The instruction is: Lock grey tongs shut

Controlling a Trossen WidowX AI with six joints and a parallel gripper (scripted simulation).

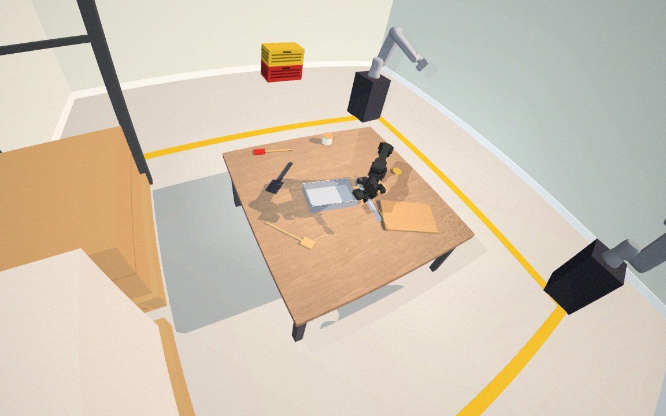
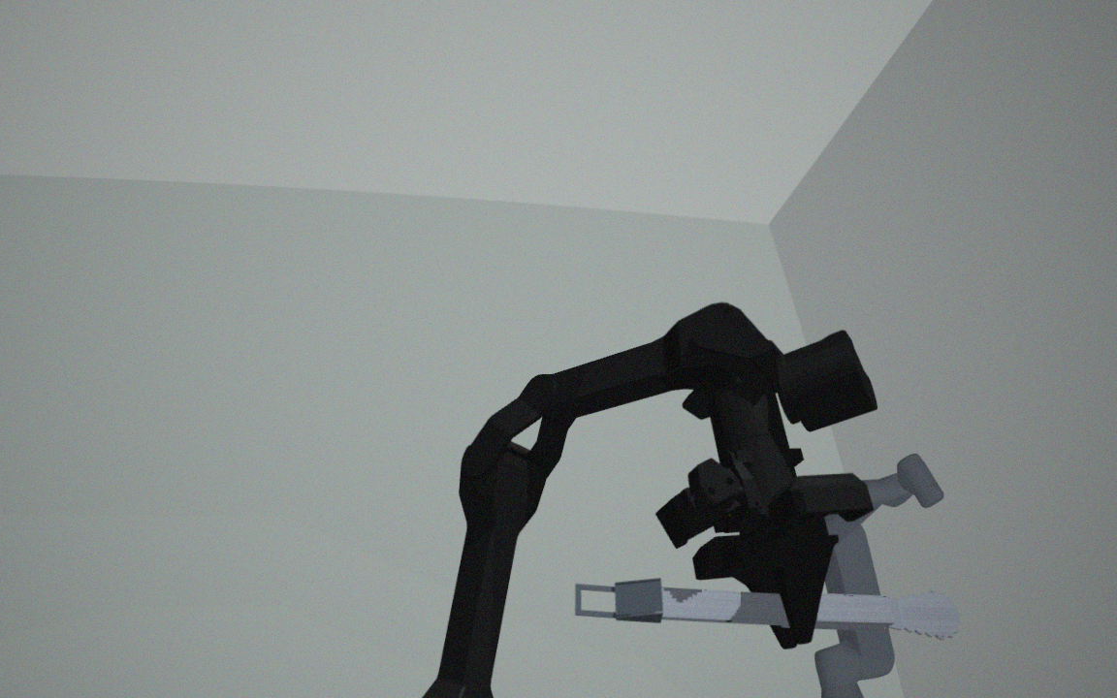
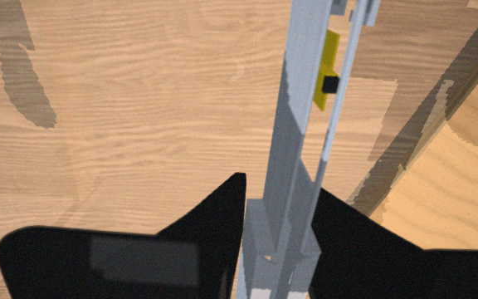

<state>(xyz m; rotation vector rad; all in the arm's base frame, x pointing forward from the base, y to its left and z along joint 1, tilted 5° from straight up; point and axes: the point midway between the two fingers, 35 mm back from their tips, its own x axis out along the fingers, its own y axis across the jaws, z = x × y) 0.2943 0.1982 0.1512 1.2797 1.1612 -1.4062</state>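
My gripper tip is 50 mm to the left of the yellow piece, 30 mm below it and 10 mm past it. Round my gripper tip: wooden board 300 mm behind, 150 mm to the left, 150 mm below; toothed tong arm 20 mm to the left, 20 mm above; grey roasting tin 230 mm to the right, 130 mm below, 50 mm ahead.
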